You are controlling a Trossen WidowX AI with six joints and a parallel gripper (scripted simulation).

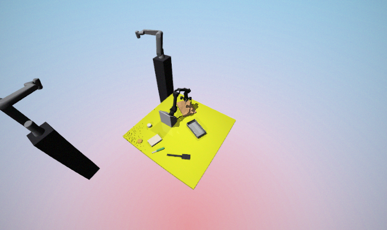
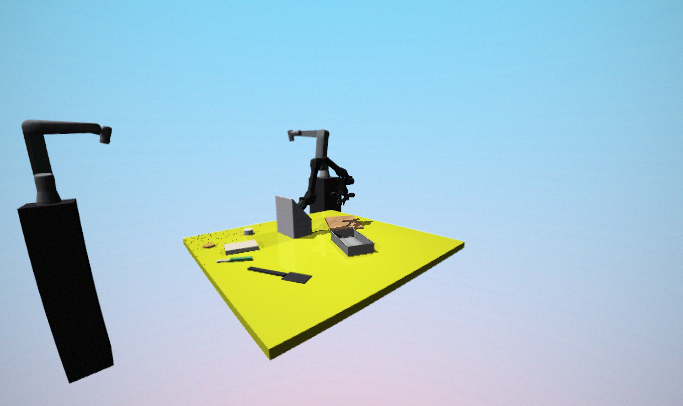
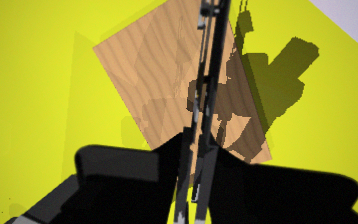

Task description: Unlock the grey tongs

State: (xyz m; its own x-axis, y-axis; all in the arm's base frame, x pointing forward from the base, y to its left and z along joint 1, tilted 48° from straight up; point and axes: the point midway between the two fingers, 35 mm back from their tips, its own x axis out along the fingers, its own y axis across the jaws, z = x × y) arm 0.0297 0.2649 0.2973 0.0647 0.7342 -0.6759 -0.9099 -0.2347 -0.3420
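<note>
The wooden board lies 13 cm below my gripper tip. The rest, counted from my gripper tip: beige slab 81 cm to the right, 13 cm below, 5 cm behind; black spatula 83 cm to the right, 40 cm ahead, 14 cm below; grey roasting tin 38 cm ahead, 33 cm to the right, 11 cm below.
</note>
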